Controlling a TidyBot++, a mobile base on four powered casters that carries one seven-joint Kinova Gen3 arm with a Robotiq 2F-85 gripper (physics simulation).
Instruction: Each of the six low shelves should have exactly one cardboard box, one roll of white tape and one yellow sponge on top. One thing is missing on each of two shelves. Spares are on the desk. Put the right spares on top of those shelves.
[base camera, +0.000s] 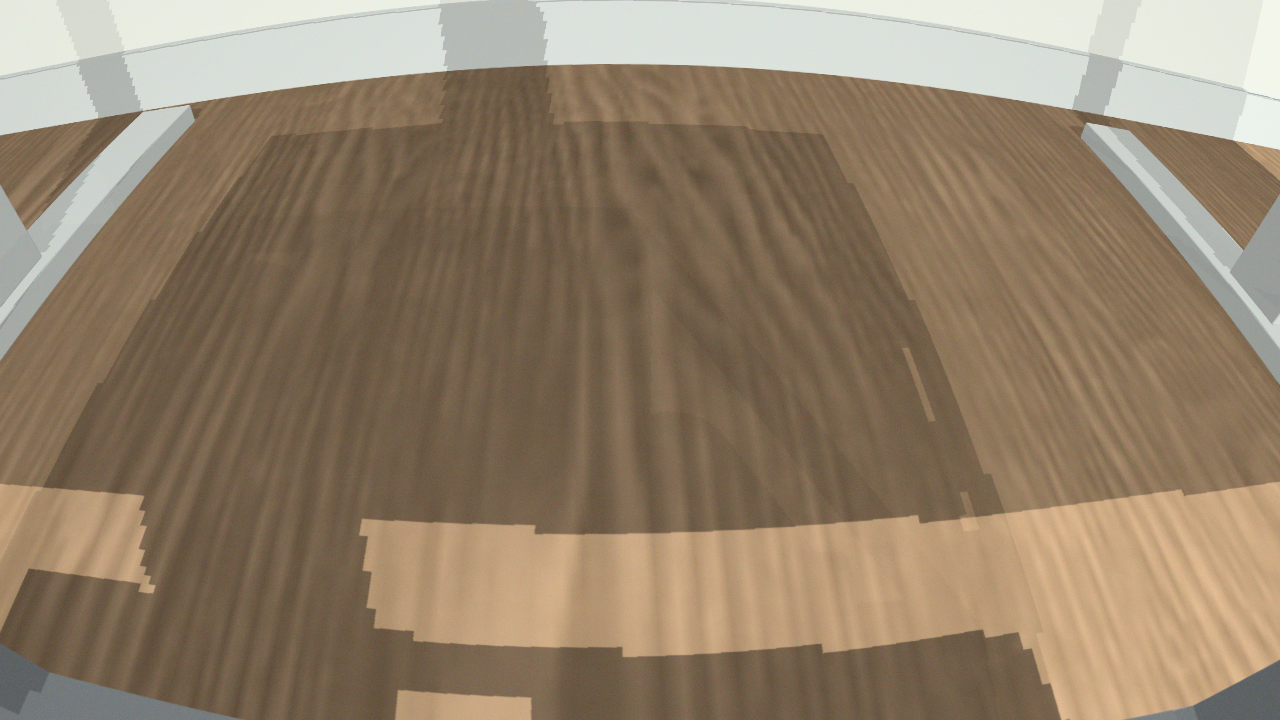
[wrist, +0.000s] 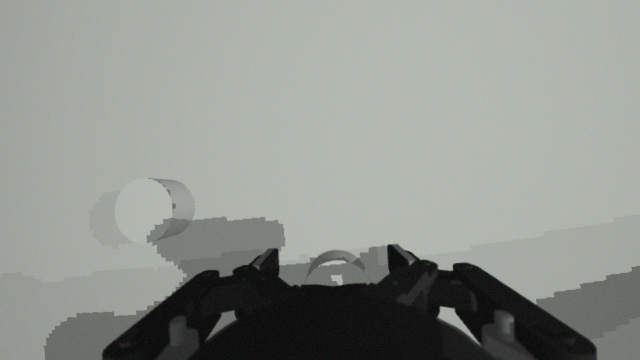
I see my gripper (wrist: 332, 258) and a white desk (wrist: 497, 140).
